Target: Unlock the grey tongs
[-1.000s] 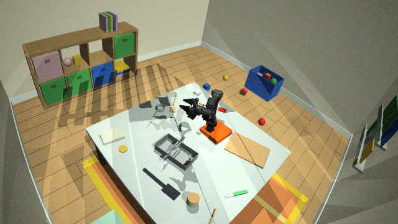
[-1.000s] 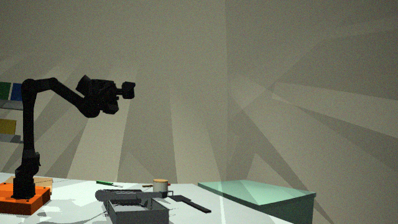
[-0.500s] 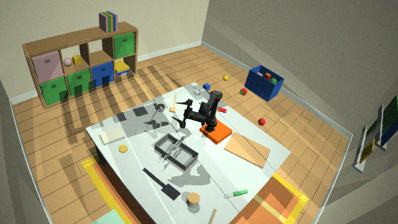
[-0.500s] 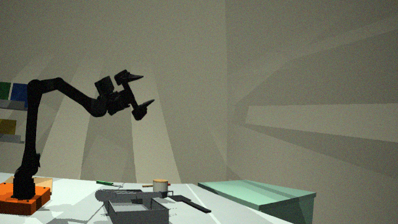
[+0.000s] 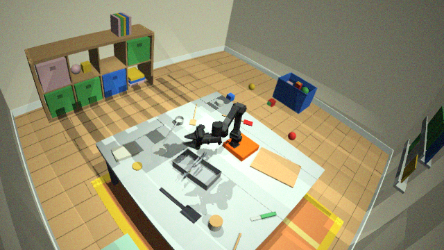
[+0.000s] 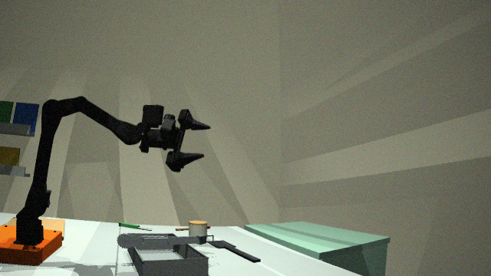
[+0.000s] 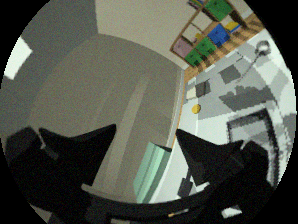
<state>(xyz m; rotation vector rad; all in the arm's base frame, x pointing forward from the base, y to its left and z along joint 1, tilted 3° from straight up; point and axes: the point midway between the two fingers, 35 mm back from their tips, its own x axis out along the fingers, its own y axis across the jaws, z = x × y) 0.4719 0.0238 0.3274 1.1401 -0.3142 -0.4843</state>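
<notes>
The roasting tin lies 330 mm below my gripper tip, 120 mm behind it and 20 mm to the left of it. The rest, counted from my gripper tip: pale block: 420 mm to the right, 350 mm below, 200 mm ahead; then wooden board: 640 mm behind, 360 mm to the left, 360 mm below; then black spatula: 360 mm below, 170 mm to the left, 130 mm ahead.
</notes>
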